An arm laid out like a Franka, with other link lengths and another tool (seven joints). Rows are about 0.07 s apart.
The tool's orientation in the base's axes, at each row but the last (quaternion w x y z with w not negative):
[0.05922 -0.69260 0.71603 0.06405]
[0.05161 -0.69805 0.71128 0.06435]
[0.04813 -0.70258 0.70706 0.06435]
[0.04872 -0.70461 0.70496 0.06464]
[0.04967 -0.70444 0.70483 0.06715]
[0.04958 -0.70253 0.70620 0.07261]
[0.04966 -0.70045 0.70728 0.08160]
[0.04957 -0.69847 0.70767 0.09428]
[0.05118 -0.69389 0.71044 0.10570]
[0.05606 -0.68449 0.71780 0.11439]
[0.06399 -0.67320 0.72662 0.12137]
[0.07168 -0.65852 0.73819 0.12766]
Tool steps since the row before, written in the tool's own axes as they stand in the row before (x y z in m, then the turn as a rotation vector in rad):
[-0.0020 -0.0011 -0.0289 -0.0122 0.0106 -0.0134]
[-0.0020 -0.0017 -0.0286 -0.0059 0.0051 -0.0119]
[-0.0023 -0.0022 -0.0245 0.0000 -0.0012 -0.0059]
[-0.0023 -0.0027 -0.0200 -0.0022 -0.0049 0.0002]
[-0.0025 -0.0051 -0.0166 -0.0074 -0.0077 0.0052]
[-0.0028 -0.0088 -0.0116 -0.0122 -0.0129 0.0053]
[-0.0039 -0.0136 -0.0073 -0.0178 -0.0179 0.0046]
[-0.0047 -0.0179 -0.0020 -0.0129 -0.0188 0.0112]
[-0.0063 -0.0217 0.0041 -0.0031 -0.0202 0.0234]
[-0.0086 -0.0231 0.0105 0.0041 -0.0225 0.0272]
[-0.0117 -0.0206 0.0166 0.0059 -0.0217 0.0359]
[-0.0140 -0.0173 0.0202 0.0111 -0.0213 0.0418]
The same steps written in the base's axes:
[0.0013 -0.0031 0.0288 -0.0101 0.0100 0.0154]
[0.0022 -0.0027 0.0285 -0.0048 0.0040 0.0128]
[0.0028 -0.0016 0.0245 0.0013 -0.0009 0.0058]
[0.0032 -0.0009 0.0200 0.0049 0.0022 0.0000]
[0.0055 -0.0003 0.0167 0.0076 0.0082 -0.0041]
[0.0092 0.0007 0.0116 0.0128 0.0129 -0.0035]
[0.0140 0.0024 0.0073 0.0179 0.0182 -0.0021]
[0.0181 0.0041 0.0018 0.0183 0.0148 -0.0095]
[0.0215 0.0067 -0.0043 0.0185 0.0079 -0.0237]
[0.0227 0.0100 -0.0101 0.0201 0.0018 -0.0293]
[0.0203 0.0143 -0.0148 0.0185 0.0024 -0.0380]
[0.0176 0.0173 -0.0171 0.0171 -0.0009 -0.0451]

